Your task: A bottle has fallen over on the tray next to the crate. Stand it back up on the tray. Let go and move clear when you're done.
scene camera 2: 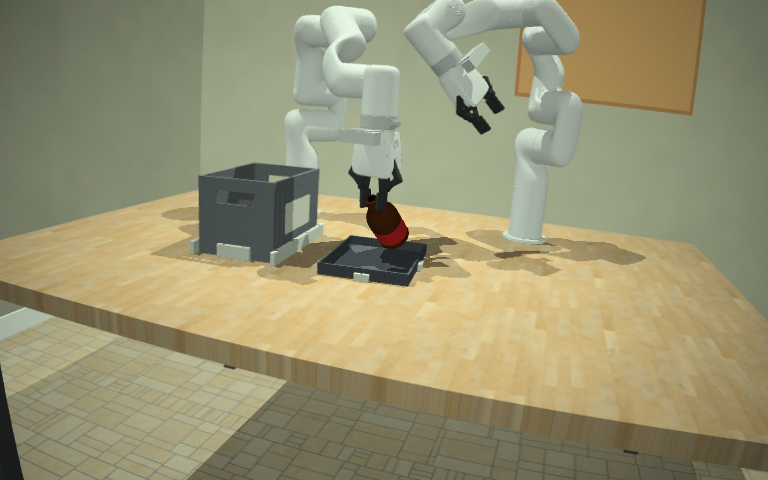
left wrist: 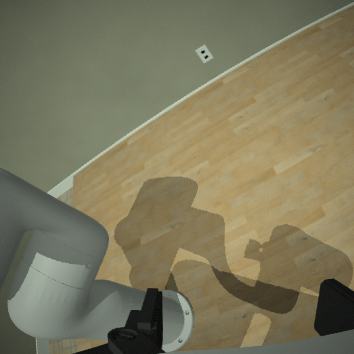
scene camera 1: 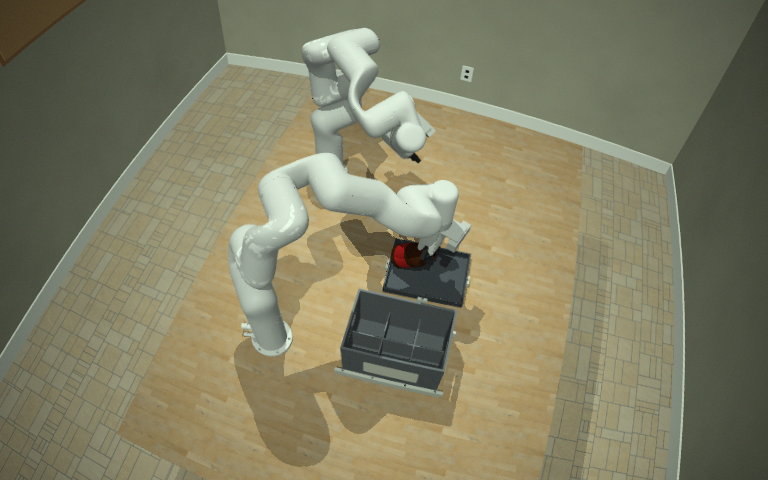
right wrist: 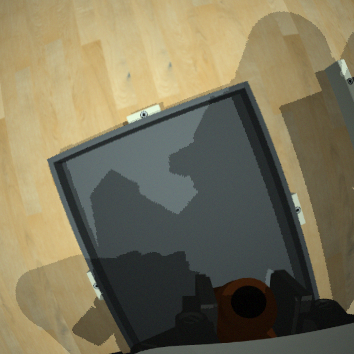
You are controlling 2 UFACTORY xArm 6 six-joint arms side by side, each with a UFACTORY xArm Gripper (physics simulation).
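Frame: origin at the left arm's base, x left, y down, z back, level; millimetres.
Where they show: left gripper, between the fingertips: (scene camera 2: 493, 121) (left wrist: 243, 311); right gripper, between the fingertips: (scene camera 2: 372, 208) (scene camera 1: 430, 257) (right wrist: 238, 297); left arm's base, origin of its link: (scene camera 2: 524, 238) (left wrist: 165, 320); right arm's base, origin of its link: (scene camera 1: 272, 337).
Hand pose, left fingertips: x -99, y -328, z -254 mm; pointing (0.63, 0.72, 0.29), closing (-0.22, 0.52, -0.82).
Note:
Things, the pixels of their top centre, and the offset from my left fingertips.
- dark tray, centre of its top: (right wrist: 197, 254) (scene camera 2: 376, 252) (scene camera 1: 428, 270) dx -207, dy +302, dz -187 mm
- grey divided crate, centre of its top: (scene camera 2: 263, 171) (scene camera 1: 400, 329) dx -503, dy +153, dz -171 mm
The brown bottle (scene camera 1: 402, 255) (scene camera 2: 386, 220) (right wrist: 226, 322) with a red band is tilted, its neck up and toward the left in scene camera 2. Its base is low at the tray's far right corner there; whether it touches the tray is unclear. My right gripper (scene camera 1: 429, 254) (scene camera 2: 373, 202) (right wrist: 238, 297) points down and is shut on the bottle's neck. The dark tray (scene camera 1: 424, 284) (scene camera 2: 339, 270) (right wrist: 230, 220) lies flat beneath. My left gripper (scene camera 1: 416, 158) (scene camera 2: 489, 118) (left wrist: 243, 312) is open and empty, high up and away from the bottle.
The grey divided crate (scene camera 1: 350, 360) (scene camera 2: 236, 226) stands beside the tray, below it in scene camera 1 and to its left in scene camera 2. Pale brackets (scene camera 1: 370, 380) (scene camera 2: 294, 245) line its base. The tray has low raised walls and small pale brackets at its sides.

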